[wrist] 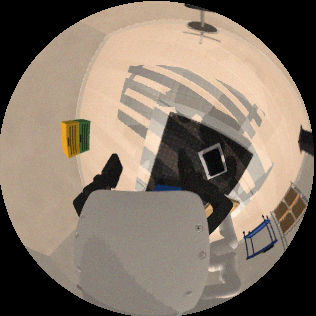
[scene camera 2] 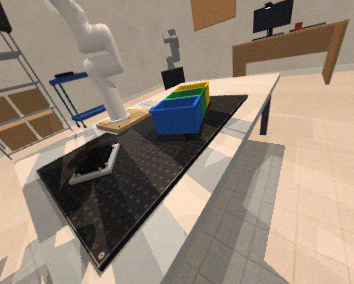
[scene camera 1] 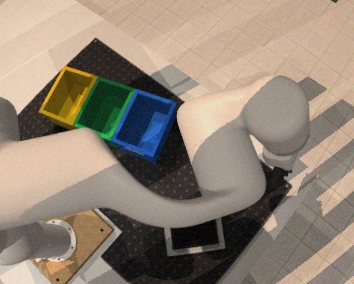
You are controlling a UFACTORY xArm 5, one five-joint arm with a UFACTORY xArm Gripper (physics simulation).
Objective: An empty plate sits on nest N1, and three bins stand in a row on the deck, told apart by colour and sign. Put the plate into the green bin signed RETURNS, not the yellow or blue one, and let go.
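Frame: origin at the arm's base, x ahead, y left, z up, level; metres.
Where they show: gripper, fingertip midpoint: (wrist: 147, 158); arm's base, link origin: (scene camera 2: 119, 118) (scene camera 1: 57, 240).
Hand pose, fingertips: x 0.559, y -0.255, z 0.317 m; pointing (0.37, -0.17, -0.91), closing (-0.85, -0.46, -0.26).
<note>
Each offset is from my fingertips to the top centre of the thing. Level surfaces: height alone.
The nest (scene camera 1: 223, 235) (scene camera 2: 93, 178) (wrist: 221, 172) is a light grey frame on the black deck. A very dark block that looks like the plate {0.236 m back, 0.014 m left, 0.305 m down} (scene camera 1: 195, 235) (scene camera 2: 94, 158) (wrist: 213, 161) sits in it; its details are too dark to tell. The green bin {0.193 m back, 0.441 m left, 0.231 m down} (scene camera 1: 107, 95) (scene camera 2: 187, 94) stands between the yellow bin (scene camera 1: 55, 116) (scene camera 2: 198, 86) and the blue bin (scene camera 1: 135, 150) (scene camera 2: 175, 120) (wrist: 167, 188). No sign is readable. My gripper (scene camera 1: 281, 174) (wrist: 147, 158) is open and empty, its black fingers wide apart, high above the deck and away from the nest. It does not show in scene camera 2.
The black deck {0.331 m down} (scene camera 1: 150, 175) (scene camera 2: 150, 172) (wrist: 165, 150) lies on a pale table. The arm's wooden base board (scene camera 1: 92, 225) (scene camera 2: 132, 121) is beside it. The arm crosses above the deck in scene camera 1. A blue cart (scene camera 2: 70, 78) and a shelf rack stand beyond the table.
</note>
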